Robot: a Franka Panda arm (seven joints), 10 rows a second.
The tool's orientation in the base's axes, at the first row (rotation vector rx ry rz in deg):
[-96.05, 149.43, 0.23]
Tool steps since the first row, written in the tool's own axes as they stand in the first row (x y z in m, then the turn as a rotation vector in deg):
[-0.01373, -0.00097, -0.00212, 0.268, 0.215, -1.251]
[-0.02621, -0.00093, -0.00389, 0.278, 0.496, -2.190]
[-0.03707, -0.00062, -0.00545, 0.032, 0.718, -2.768]
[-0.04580, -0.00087, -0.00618, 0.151, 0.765, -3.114]
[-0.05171, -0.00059, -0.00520, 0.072, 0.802, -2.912]
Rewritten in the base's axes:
[0.00650, 0.01203, 0.00263, -0.348, -0.185, 1.236]
[0.01158, 0.02335, 0.00485, -0.639, -0.100, 2.168]
[0.01575, 0.03332, 0.00680, -0.758, 0.202, 2.750]
[0.01958, 0.04113, 0.00784, -0.862, 0.104, 3.091]
[0.02181, 0.04665, 0.00707, -0.856, 0.197, 2.891]

